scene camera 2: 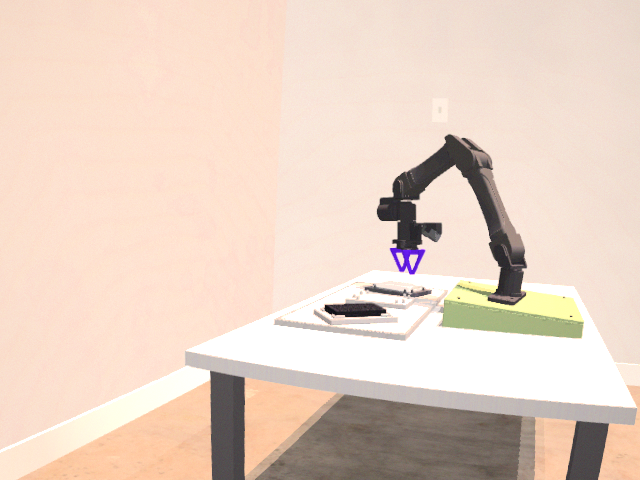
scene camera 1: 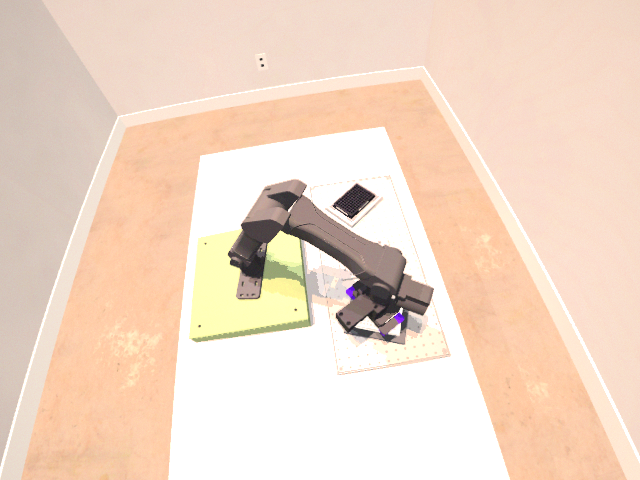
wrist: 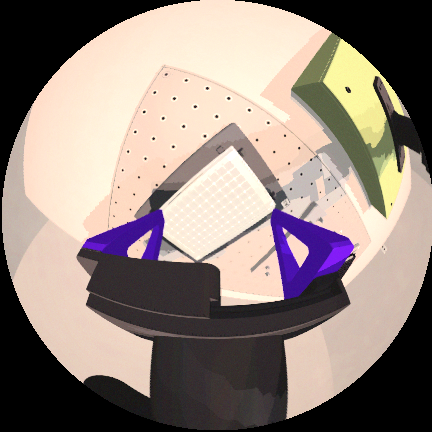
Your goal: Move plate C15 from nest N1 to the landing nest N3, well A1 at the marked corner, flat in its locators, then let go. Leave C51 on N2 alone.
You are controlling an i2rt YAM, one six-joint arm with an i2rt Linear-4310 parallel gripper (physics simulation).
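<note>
A white well plate point(scene camera 2: 395, 285) point(wrist: 215, 205) lies in a dark grey nest point(scene camera 1: 404, 331) point(wrist: 252, 150). A black plate point(scene camera 1: 354, 200) point(scene camera 2: 355, 310) lies in a white nest point(scene camera 1: 352, 222) point(scene camera 2: 356, 319) at the other end of the board. Between them stands an empty white nest point(scene camera 2: 379, 301) with small pegs, mostly hidden by the arm in scene camera 1. No plate or nest labels are readable, and the marked corner cannot be made out. My gripper point(scene camera 1: 374, 312) point(scene camera 2: 407, 271) point(wrist: 217, 214) is open and empty above the white plate, its purple fingertips apart from it, on opposite sides in the wrist view.
The nests stand on a pale perforated board point(scene camera 1: 361, 362) point(scene camera 2: 294, 321) point(wrist: 175, 120) on the white table point(scene camera 1: 258, 392) point(scene camera 2: 310, 356). The arm's yellow-green base block point(scene camera 1: 222, 304) point(scene camera 2: 511, 326) point(wrist: 350, 117) stands beside the board. The forearm spans part of the board in scene camera 1.
</note>
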